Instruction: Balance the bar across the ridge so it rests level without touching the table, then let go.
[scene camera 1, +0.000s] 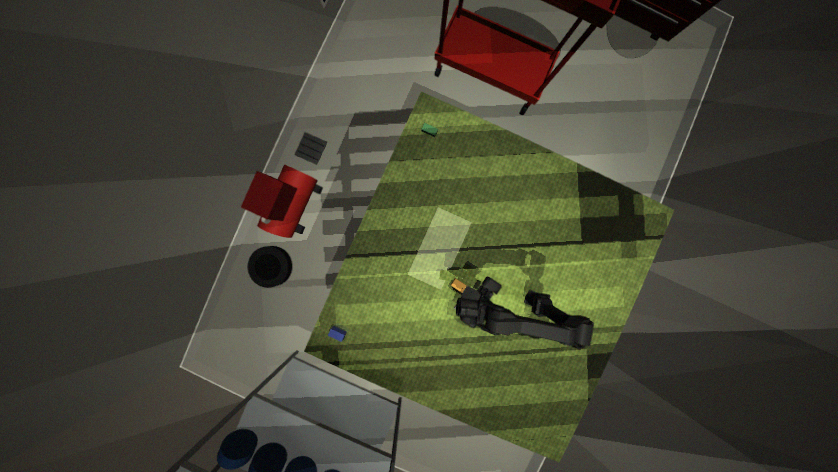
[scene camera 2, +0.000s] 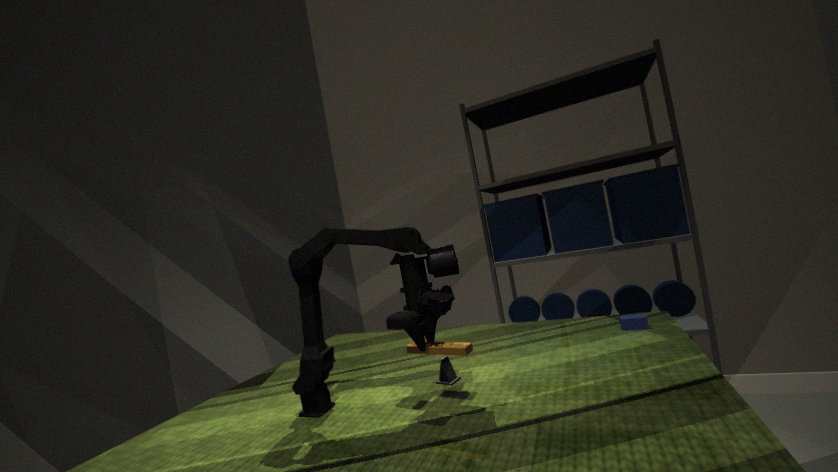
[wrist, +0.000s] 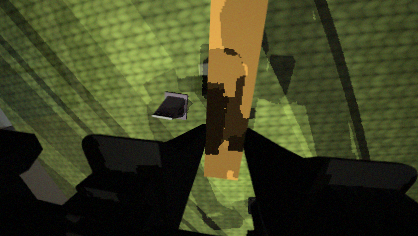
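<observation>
My gripper (scene camera 2: 427, 348), which is also visible in the wrist view as the same gripper (wrist: 225, 130), is holding a bar.
</observation>
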